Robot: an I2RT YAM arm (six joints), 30 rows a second.
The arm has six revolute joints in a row. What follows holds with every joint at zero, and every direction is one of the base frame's. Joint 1 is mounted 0.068 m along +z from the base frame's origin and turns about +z. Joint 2 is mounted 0.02 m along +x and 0.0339 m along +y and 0.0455 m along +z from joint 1 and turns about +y. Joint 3 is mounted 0.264 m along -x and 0.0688 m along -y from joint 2 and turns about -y. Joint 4 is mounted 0.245 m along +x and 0.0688 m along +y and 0.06 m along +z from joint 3 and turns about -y. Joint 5 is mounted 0.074 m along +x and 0.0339 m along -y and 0.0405 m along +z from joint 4 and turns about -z. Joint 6 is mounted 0.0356 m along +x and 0.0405 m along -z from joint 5 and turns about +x. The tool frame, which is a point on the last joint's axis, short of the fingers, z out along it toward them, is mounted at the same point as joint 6; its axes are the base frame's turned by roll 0, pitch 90 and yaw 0 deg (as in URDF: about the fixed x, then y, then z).
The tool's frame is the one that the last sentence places.
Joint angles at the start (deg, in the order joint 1, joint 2, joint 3, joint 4, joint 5, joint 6):
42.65, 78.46, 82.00, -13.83, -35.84, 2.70
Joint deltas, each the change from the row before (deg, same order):
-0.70, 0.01, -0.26, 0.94, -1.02, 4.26
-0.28, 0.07, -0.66, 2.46, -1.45, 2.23
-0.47, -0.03, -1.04, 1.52, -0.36, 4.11
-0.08, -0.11, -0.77, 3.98, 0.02, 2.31
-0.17, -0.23, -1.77, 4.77, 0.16, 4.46
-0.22, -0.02, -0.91, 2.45, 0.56, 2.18
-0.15, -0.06, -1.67, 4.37, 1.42, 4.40
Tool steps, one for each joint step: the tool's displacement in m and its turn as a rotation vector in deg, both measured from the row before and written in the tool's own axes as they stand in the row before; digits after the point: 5 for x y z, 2 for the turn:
-0.00034, -0.00290, -0.00156, -0.38, -0.58, 3.96
-0.00049, -0.00133, 0.00050, -1.36, -1.22, 1.21
0.00268, -0.00338, -0.00016, 0.02, -0.45, 3.84
-0.00312, 0.00006, 0.00011, -0.55, -2.54, 0.24
0.00057, -0.00165, 0.00018, -0.46, -2.51, 2.45
0.00036, -0.00208, -0.00007, 0.28, -1.42, 1.22
0.00112, -0.00276, 0.00025, 0.52, -2.65, 2.73

